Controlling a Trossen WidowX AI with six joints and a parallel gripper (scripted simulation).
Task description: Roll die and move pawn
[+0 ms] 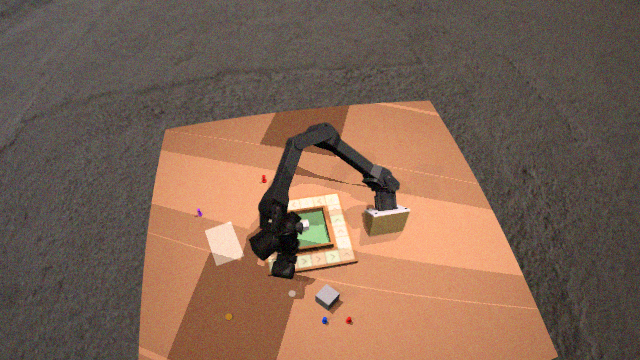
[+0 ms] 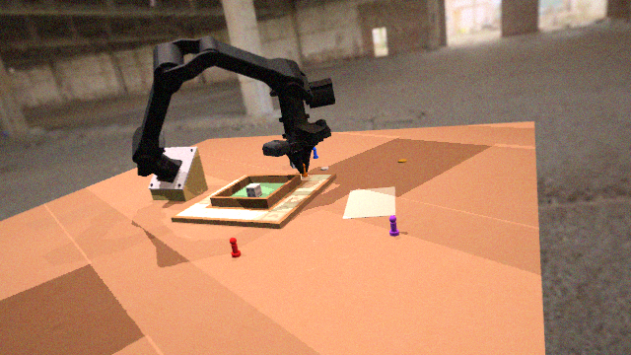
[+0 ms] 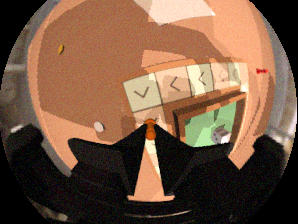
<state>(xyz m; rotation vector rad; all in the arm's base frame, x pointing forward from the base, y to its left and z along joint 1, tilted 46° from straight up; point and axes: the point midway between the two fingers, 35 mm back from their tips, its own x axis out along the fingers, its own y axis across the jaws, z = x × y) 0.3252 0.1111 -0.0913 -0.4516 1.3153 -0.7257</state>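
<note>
Now: the orange pawn 10 mm above my gripper tip. Also, from my gripper tip: grey block: 100 mm behind, 130 mm to the left; white disc: 100 mm to the left, 20 mm below; green floor: 60 mm behind, 120 mm to the right, 20 mm below.
</note>
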